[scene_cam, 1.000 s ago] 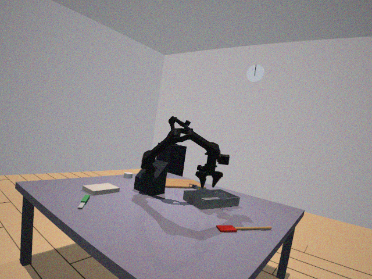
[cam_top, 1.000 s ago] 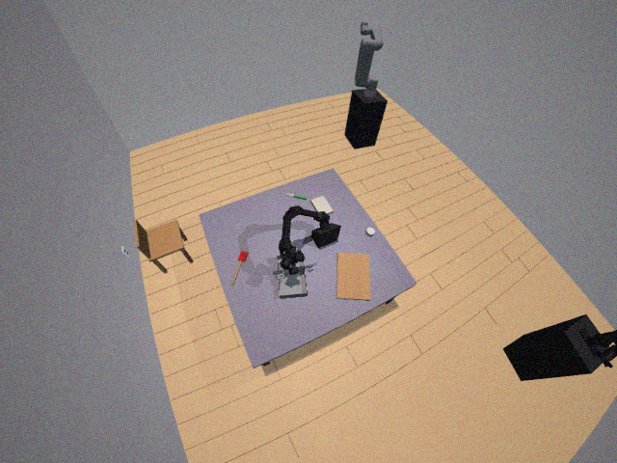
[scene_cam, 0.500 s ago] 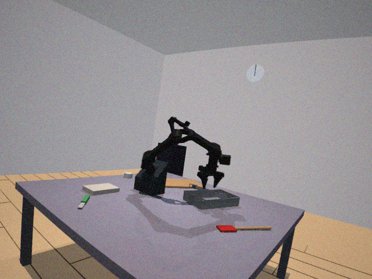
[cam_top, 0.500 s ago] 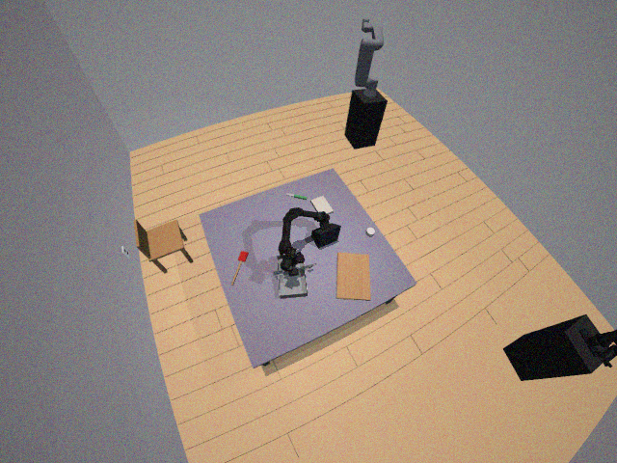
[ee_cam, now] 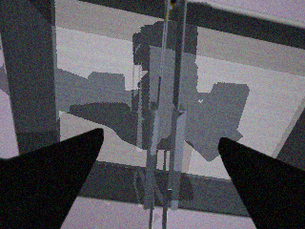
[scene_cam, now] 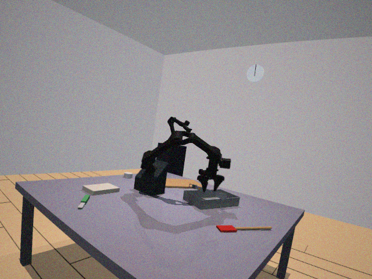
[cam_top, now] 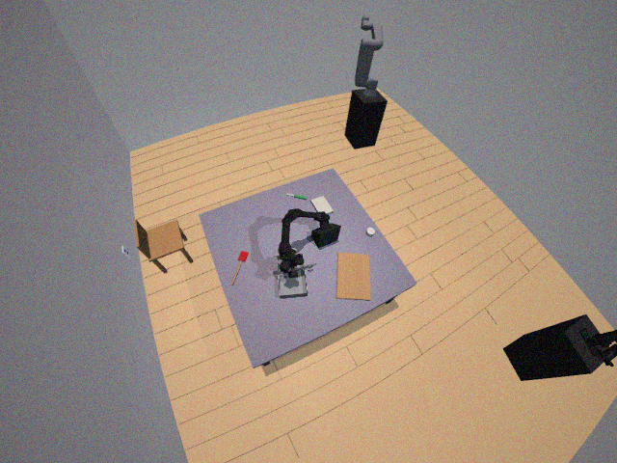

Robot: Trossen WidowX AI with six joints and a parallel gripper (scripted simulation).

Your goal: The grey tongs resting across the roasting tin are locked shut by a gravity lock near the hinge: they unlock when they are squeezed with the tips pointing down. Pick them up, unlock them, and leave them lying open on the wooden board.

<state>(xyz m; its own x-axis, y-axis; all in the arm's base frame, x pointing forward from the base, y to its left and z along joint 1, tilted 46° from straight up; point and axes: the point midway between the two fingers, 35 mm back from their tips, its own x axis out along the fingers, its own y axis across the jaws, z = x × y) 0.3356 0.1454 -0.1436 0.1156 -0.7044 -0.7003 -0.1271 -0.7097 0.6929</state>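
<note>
My gripper tip is now 10 mm short of the roasting tin, 30 mm to the right of it and 40 mm above it. The rest, counted from my gripper tip: red spatula (340 mm ahead, 180 mm to the right, 70 mm below); wooden board (420 mm behind, 160 mm to the left, 60 mm below).
</note>
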